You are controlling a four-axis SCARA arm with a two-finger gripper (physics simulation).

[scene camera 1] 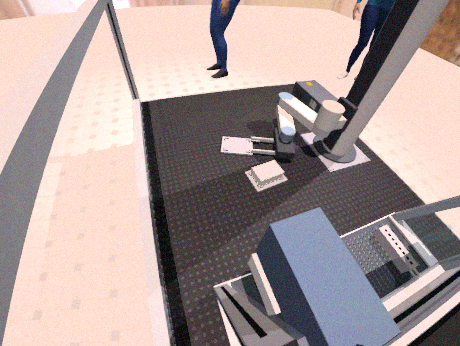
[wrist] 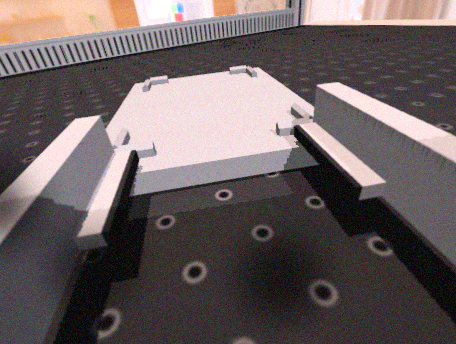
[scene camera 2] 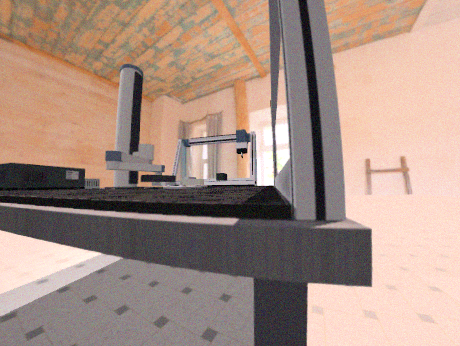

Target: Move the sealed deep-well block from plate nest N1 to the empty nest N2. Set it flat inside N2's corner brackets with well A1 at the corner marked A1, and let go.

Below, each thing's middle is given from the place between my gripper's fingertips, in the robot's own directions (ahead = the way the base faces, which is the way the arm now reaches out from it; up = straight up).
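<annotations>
Distances counted from my hand. Controller box (scene camera 1: 316,92): 600 mm behind my hand, 280 mm to the right of it, 30 mm above it. Machine deck (scene camera 1: 393,285): 680 mm to the left of my hand and 100 mm behind it. Plate nest N2 (wrist: 208,128): 20 mm below my hand, 70 mm ahead of it, 30 mm to the right of it.
</annotations>
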